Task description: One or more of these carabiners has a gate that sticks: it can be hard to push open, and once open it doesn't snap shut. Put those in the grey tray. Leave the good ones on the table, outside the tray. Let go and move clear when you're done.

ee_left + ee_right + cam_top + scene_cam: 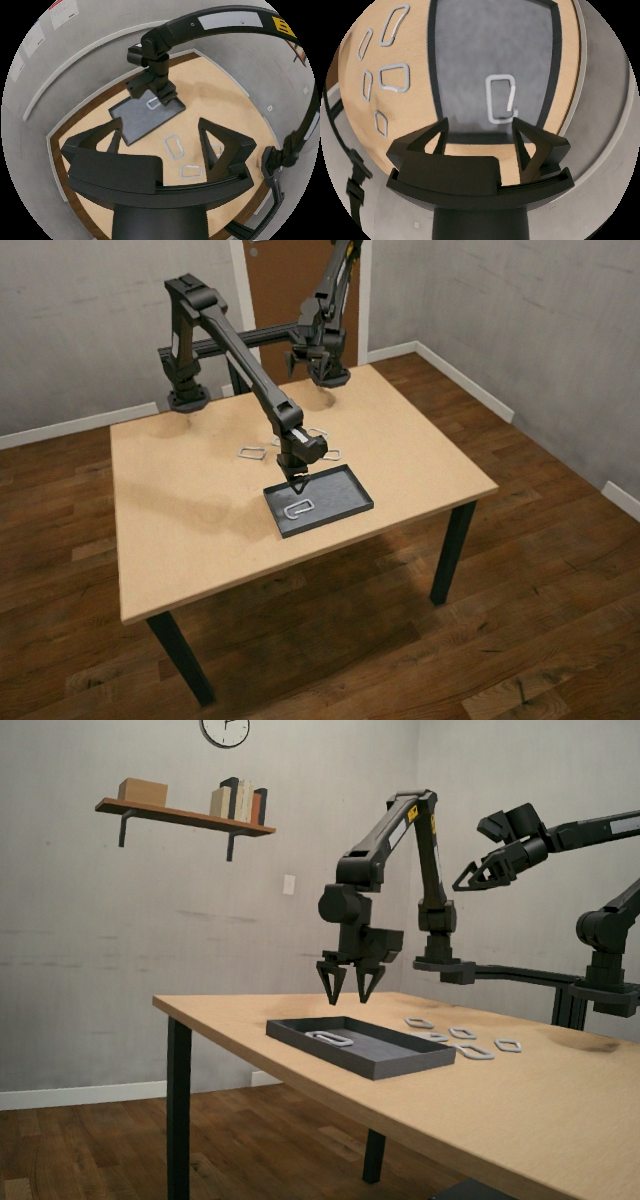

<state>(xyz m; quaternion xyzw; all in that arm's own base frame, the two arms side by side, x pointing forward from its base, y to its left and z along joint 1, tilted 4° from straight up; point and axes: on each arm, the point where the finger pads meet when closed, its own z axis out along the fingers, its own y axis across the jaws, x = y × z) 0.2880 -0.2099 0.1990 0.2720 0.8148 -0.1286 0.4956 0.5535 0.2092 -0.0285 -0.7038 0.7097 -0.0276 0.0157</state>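
The grey tray is 20 mm ahead of my right hand, 60 mm to the left of it and 70 mm below it.
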